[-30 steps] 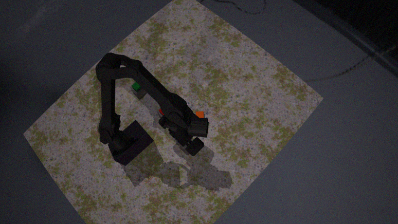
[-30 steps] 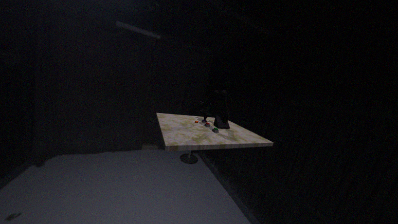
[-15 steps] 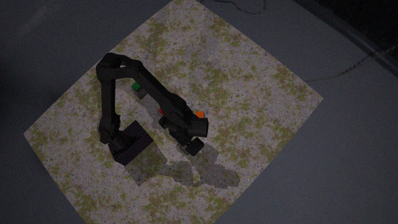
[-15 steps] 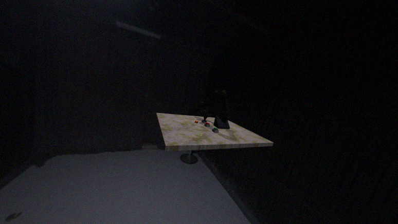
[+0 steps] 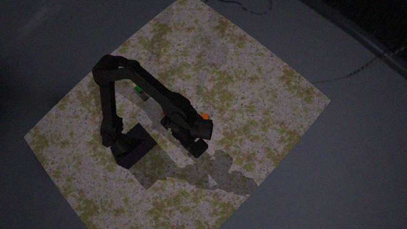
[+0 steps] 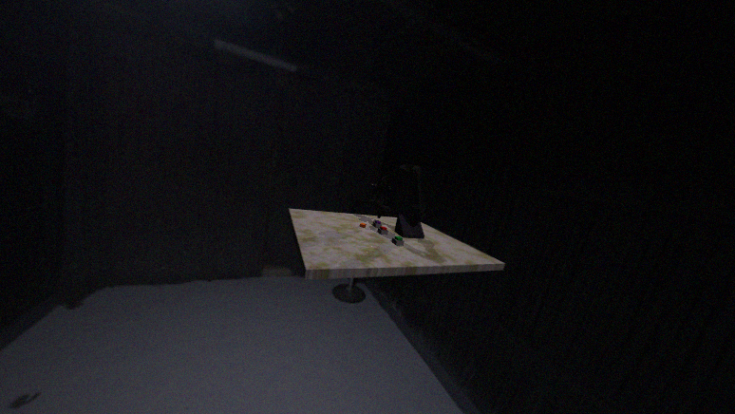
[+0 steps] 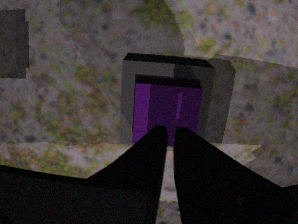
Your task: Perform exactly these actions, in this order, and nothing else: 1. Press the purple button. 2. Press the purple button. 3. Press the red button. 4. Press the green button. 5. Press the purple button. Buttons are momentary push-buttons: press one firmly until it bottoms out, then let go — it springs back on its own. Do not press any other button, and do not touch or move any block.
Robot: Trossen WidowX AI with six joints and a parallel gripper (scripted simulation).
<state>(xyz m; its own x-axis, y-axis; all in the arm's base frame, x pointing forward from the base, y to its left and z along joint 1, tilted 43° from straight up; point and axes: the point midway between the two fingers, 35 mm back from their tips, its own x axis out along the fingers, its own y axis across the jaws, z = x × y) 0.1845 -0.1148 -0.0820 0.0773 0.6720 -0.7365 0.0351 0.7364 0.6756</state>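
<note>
The purple button is 3 cm below my gripper tip. Round my gripper tip: orange block (12 cm ahead, 5 cm below, 2 cm to the left); then green button (31 cm to the left, 3 cm below, 3 cm ahead); then red button (14 cm to the left, 3 cm below, 3 cm ahead).
</note>
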